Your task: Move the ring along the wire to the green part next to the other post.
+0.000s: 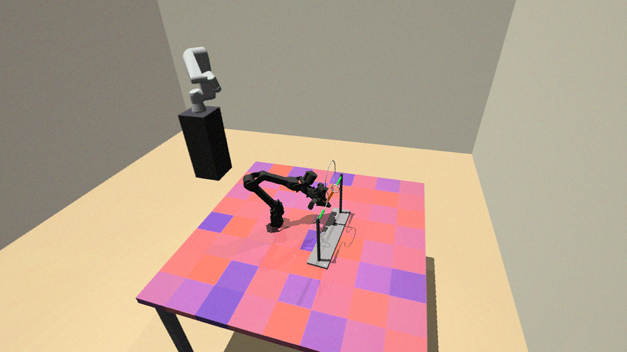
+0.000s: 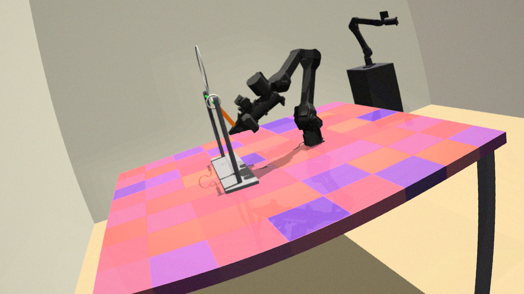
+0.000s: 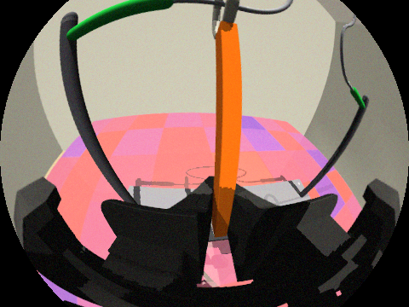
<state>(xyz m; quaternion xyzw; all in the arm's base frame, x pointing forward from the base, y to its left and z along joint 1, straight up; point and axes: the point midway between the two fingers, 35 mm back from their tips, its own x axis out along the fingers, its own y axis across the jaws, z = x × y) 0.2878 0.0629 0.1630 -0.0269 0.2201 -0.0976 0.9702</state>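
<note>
My gripper tip is now 90 mm below the ring with orange handle, 10 mm to the right of it and 10 mm short of it.
</note>
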